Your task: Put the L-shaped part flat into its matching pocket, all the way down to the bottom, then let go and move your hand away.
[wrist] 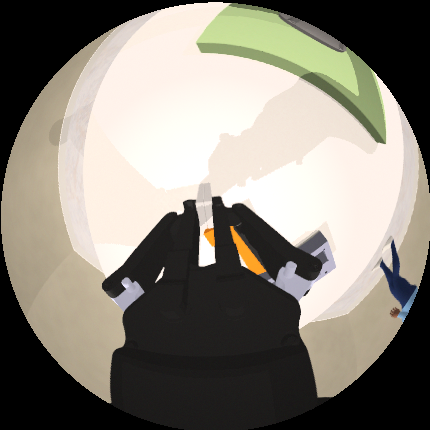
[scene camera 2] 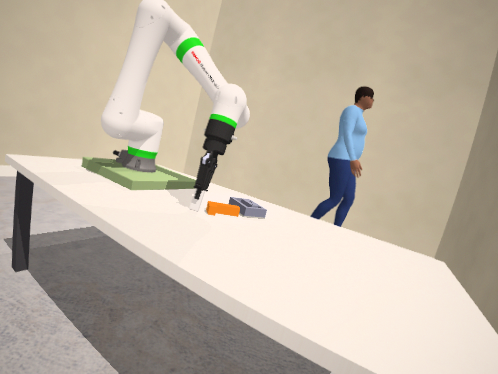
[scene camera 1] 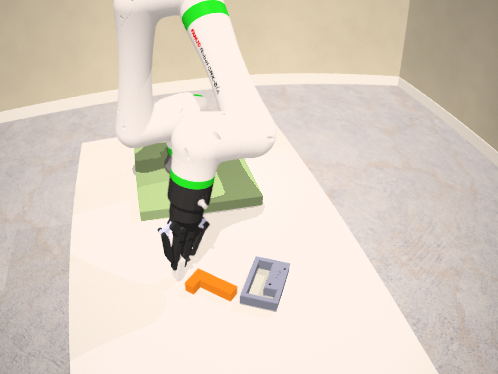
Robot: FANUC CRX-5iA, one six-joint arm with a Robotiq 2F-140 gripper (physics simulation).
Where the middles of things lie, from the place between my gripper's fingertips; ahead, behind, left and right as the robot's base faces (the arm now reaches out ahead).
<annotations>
Now: the orange L-shaped part (scene camera 1: 200,278) 60 mm ahead of my hand, 70 mm to the left of it and 10 mm above it. From my hand the other things lie so: grey pocket block (scene camera 1: 263,288): 80 mm ahead, 200 mm to the left, 20 mm above.
</annotations>
